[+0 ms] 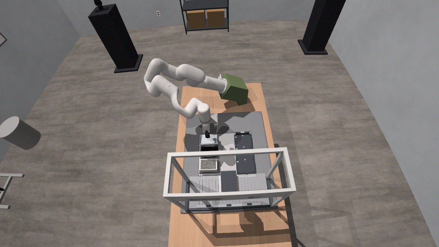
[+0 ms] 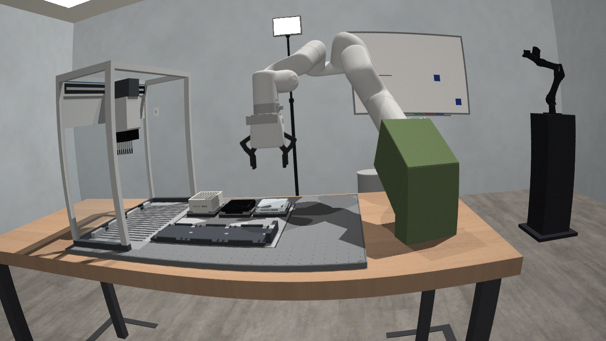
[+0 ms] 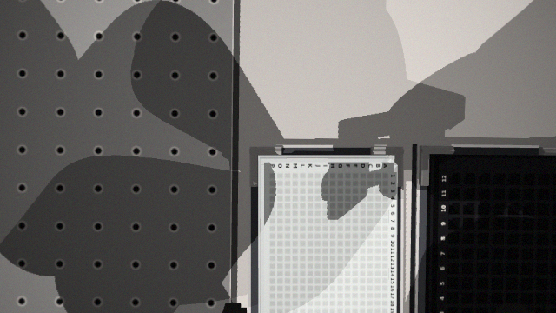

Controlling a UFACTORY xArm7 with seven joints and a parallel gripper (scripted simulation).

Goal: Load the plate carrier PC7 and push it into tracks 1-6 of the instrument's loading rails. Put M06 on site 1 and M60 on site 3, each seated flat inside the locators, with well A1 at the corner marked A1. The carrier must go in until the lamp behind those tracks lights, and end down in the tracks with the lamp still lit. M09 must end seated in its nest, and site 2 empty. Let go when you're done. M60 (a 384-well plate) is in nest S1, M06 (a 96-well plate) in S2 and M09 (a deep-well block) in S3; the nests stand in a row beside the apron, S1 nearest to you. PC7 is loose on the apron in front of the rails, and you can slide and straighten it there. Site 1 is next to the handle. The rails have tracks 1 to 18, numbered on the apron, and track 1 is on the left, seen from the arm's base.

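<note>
My gripper is now 120 mm above the 384-well plate M60. Round my hand: nest S2: 110 mm ahead, 140 mm below; then black 96-well plate M06: 110 mm ahead, 120 mm below; then nest S1: 140 mm below.
</note>
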